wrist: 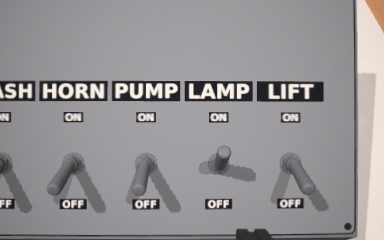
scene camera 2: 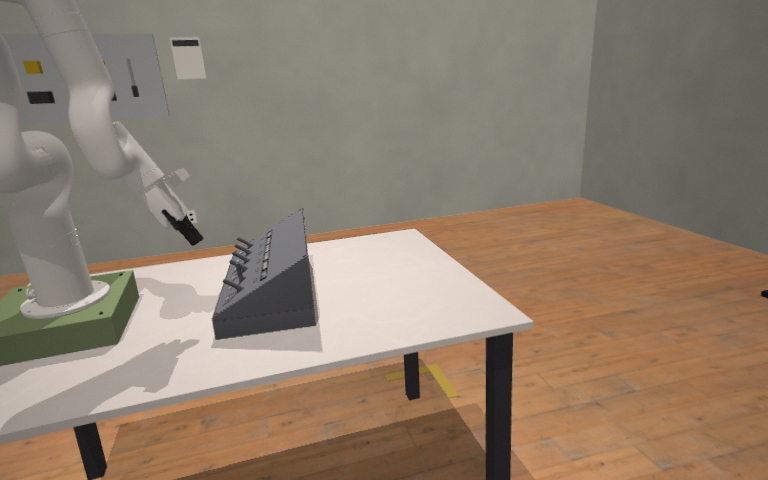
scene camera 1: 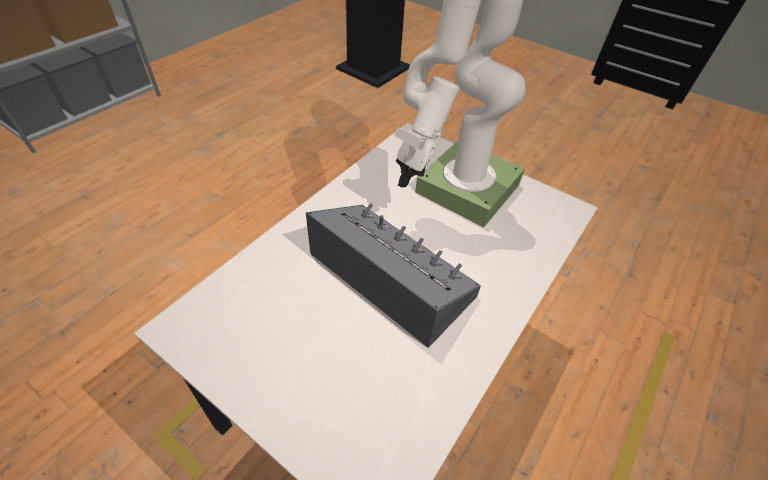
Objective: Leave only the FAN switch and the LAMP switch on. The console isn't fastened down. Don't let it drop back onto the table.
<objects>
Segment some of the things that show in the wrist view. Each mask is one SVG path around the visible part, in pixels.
A dark grey wedge console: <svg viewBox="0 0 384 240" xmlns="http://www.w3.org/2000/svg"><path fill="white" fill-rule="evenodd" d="M0 0L0 240L236 240L237 229L254 231L256 228L266 228L274 240L349 240L358 237L357 0Z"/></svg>
</objects>
